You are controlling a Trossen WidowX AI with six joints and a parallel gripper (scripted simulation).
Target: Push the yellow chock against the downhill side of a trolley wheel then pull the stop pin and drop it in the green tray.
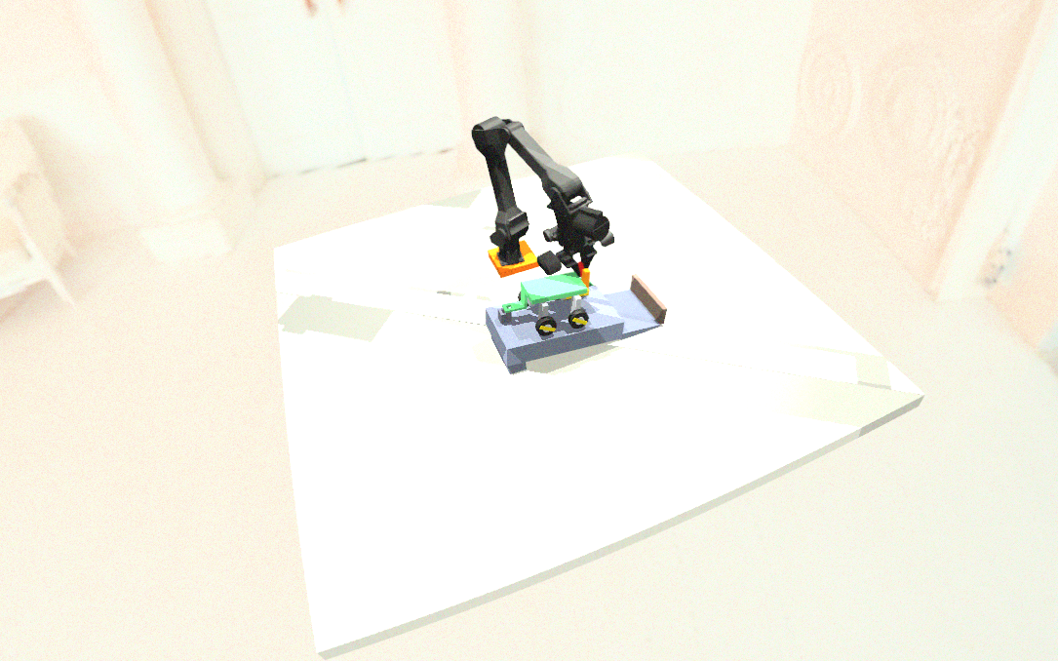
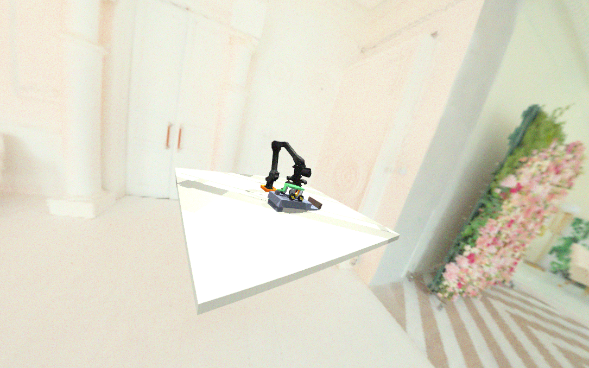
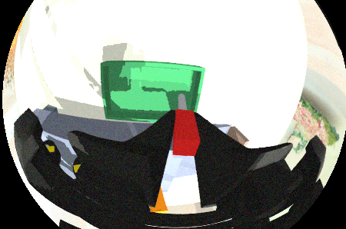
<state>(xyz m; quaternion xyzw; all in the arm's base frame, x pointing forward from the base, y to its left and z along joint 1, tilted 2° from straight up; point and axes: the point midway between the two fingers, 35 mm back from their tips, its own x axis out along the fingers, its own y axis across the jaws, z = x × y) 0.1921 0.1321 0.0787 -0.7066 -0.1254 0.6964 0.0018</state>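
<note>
My gripper tip is 70 mm above the green tray and 30 mm to the left of it. From my gripper tip the other things lie so: red-headed stop pin (right at my gripper tip); brown end board (130 mm to the left, 110 mm ahead, 30 mm below); yellow chock (70 mm ahead, 40 mm to the right, 20 mm above).
</note>
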